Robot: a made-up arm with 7 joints.
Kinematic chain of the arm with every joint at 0, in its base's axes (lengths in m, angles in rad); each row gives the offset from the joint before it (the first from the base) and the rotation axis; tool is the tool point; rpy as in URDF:
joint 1: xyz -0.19 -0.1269 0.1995 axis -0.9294 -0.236 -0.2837
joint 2: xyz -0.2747 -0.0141 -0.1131 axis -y
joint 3: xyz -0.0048 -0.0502 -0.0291 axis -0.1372 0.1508 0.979
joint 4: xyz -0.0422 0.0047 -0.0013 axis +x
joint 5: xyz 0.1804 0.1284 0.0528 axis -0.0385 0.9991 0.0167
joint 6: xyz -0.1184 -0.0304 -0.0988 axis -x
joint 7: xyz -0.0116 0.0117 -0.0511 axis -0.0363 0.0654 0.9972
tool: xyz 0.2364 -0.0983 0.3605 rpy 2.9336 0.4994 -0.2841
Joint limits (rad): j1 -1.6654..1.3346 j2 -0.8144..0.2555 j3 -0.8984..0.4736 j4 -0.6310..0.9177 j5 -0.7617..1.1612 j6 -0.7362..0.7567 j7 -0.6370..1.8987
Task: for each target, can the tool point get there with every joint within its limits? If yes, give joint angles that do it. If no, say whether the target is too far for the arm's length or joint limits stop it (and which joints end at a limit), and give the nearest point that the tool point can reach.
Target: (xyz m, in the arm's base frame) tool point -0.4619 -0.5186 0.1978
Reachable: yes | joints 0.5461 -0.3520 -0.7809 0.5248 0.5486 -0.5909 -0.0783
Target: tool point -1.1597 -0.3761 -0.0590
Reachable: no: joint limits stop it (at a limit: joint 1, joint 2, joint 3, joint 4, joint 6, joint 7) | nearest point -0.7333 -0.3808 0.1583 | short by 0.479 m
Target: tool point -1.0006 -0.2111 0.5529
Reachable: no: joint limits stop it (at a limit: joint 1, joint 2, joint 3, joint 6, joint 7) | nearest point -0.9111 -0.1812 0.4888 | short by 0.114 m
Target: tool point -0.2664 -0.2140 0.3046
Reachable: yes | joints -0.4316 0.0570 0.3354 -0.0088 -0.4578 -0.6165 0.4729
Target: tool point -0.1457 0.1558 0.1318
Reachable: yes | joints -1.0506 -0.6260 -0.4339 -0.0366 0.9395 -0.1349 1.3224
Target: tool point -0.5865 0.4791 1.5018
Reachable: no: too far | nearest point -0.5268 0.0788 0.6185 | short by 0.972 m
